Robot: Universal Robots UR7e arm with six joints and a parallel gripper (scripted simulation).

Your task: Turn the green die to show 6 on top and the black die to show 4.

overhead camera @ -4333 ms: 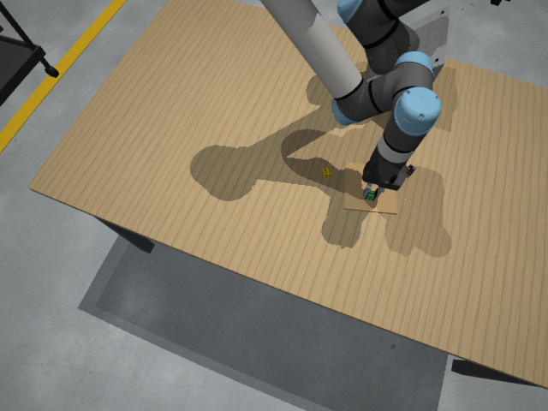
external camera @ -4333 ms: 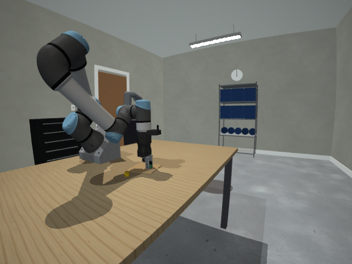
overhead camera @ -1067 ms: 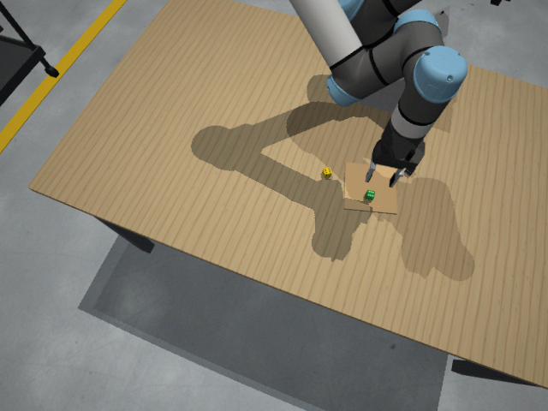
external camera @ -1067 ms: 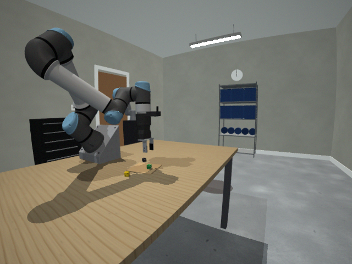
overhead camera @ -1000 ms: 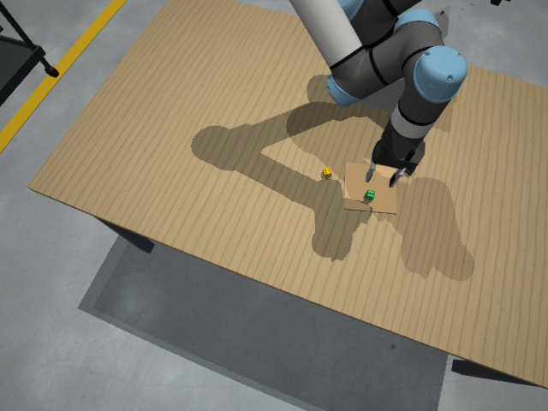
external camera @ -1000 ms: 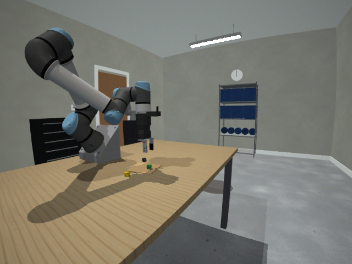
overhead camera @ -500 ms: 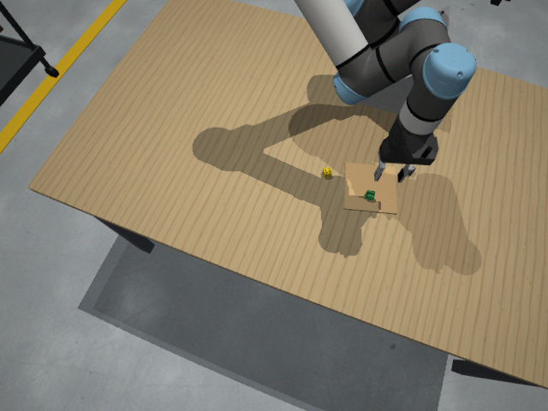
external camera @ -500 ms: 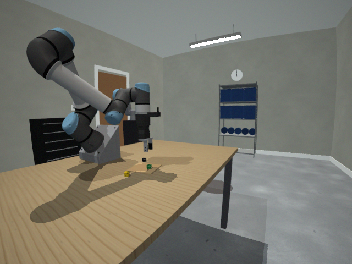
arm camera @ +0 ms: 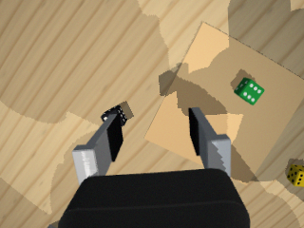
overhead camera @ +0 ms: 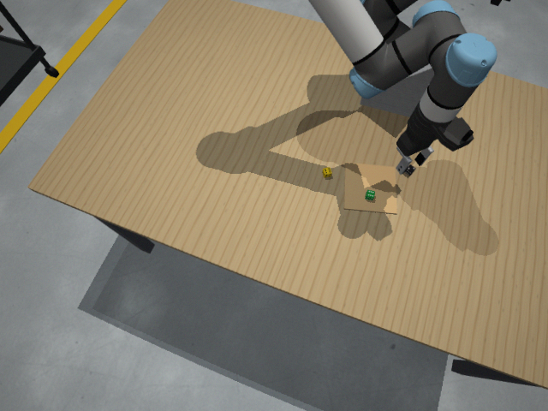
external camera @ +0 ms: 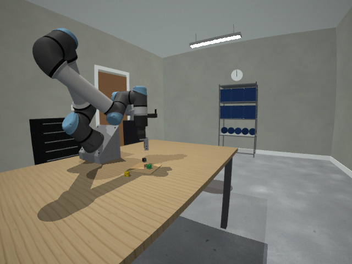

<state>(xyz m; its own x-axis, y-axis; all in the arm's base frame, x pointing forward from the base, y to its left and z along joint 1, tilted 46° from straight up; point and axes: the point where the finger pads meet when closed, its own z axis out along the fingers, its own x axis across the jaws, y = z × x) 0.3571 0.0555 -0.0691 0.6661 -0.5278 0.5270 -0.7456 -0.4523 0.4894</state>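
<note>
The black die lies 9 cm below my hand, 4 cm behind it and 3 cm to the left of it. The rest, counted from my hand: green die 9 cm below, 7 cm to the right, 7 cm ahead; yellow die 19 cm to the right, 9 cm below, 3 cm ahead; tan mat 10 cm below, 7 cm to the right, 4 cm ahead.
</note>
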